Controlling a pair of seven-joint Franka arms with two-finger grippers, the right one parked.
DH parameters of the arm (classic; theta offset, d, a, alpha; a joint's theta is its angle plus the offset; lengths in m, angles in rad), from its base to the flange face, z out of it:
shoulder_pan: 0 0.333 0 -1.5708
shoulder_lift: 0 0 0 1.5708
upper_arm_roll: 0 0.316 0.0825 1.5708
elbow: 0 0 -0.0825 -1.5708
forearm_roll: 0 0.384 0 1.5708
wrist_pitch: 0 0 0.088 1.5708
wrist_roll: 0 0.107 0 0
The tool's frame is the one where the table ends.
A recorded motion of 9 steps. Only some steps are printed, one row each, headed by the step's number.
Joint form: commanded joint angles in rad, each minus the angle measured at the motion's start. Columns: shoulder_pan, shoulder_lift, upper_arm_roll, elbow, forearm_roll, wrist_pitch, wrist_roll.
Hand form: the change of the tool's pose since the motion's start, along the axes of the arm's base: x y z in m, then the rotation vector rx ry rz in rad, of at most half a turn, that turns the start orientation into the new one. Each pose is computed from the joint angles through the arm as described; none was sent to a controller.
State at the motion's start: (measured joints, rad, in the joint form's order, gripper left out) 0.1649 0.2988 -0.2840 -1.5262 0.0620 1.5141 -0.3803
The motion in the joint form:
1: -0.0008 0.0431 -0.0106 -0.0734 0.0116 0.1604 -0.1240
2: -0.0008 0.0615 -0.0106 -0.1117 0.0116 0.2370 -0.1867
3: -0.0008 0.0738 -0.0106 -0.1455 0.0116 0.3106 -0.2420
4: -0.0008 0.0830 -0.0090 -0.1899 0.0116 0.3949 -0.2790
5: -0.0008 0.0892 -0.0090 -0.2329 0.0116 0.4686 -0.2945
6: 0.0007 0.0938 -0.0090 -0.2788 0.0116 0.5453 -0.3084
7: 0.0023 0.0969 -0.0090 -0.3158 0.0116 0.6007 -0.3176
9: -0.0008 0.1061 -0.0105 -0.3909 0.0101 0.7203 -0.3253
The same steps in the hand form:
1: 0.0125 -0.0084 -0.0492 0.0216 -0.0472 0.1025
2: 0.0159 -0.0102 -0.0728 0.0276 -0.0668 0.1620
3: 0.0183 -0.0120 -0.0907 0.0306 -0.0933 0.2155
4: 0.0186 -0.0132 -0.1105 0.0279 -0.1223 0.2526
5: 0.0168 -0.0152 -0.1280 0.0212 -0.1454 0.2672
6: 0.0137 -0.0162 -0.1452 0.0136 -0.1699 0.2819
7: 0.0098 -0.0167 -0.1588 0.0086 -0.1840 0.2918
9: 0.0002 -0.0223 -0.1867 -0.0088 -0.2162 0.2957

